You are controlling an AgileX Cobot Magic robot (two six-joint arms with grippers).
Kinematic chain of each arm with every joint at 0, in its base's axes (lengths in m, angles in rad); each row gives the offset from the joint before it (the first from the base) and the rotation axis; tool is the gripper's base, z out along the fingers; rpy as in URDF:
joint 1: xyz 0 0 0.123 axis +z
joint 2: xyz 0 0 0 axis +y
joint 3: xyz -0.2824 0 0.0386 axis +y
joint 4: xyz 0.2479 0 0.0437 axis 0.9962 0 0.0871
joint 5: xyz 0 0 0 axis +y
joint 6: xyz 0.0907 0 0.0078 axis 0.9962 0 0.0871
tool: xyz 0 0 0 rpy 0 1.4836 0
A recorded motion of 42 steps. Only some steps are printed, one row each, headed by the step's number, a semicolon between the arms.
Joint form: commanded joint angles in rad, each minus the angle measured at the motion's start. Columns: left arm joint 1, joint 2, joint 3, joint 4, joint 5, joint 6; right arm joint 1, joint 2, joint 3, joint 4, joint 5, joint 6.
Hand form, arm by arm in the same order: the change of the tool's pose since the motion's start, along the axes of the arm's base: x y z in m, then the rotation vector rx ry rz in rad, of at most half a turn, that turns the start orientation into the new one. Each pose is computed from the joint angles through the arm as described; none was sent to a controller.
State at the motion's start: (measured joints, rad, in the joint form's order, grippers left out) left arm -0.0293 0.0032 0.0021 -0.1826 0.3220 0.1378; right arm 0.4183 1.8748 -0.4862 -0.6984 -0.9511 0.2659
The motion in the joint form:
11: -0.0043 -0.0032 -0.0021 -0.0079 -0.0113 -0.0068; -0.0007 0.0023 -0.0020 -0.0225 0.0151 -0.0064
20: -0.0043 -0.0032 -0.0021 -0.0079 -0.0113 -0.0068; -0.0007 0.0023 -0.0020 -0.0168 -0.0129 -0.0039
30: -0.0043 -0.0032 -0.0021 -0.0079 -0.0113 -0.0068; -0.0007 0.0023 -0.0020 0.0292 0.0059 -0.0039
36: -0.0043 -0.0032 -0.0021 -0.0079 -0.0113 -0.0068; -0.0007 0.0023 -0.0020 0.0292 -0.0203 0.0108
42: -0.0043 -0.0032 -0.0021 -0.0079 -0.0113 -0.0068; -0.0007 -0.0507 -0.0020 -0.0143 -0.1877 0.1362
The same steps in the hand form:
11: 0.0000 -0.0003 0.0019 -0.0152 -0.0155 -0.0014; -0.0009 0.0002 -0.0018 -0.0219 -0.0006 0.0209
20: 0.0000 -0.0003 0.0019 -0.0152 -0.0155 -0.0014; -0.0005 0.0011 0.0005 0.0053 -0.0103 0.0192
30: 0.0000 -0.0003 0.0019 -0.0152 -0.0155 -0.0014; 0.0024 -0.0012 -0.0004 -0.0001 0.0031 -0.0283
36: 0.0000 -0.0003 0.0019 -0.0152 -0.0155 -0.0014; 0.0026 -0.0002 0.0017 0.0299 0.0025 -0.0296
42: 0.0000 -0.0003 0.0019 -0.0152 -0.0155 -0.0014; -0.0009 0.0064 0.0303 0.2474 -0.0199 0.0090

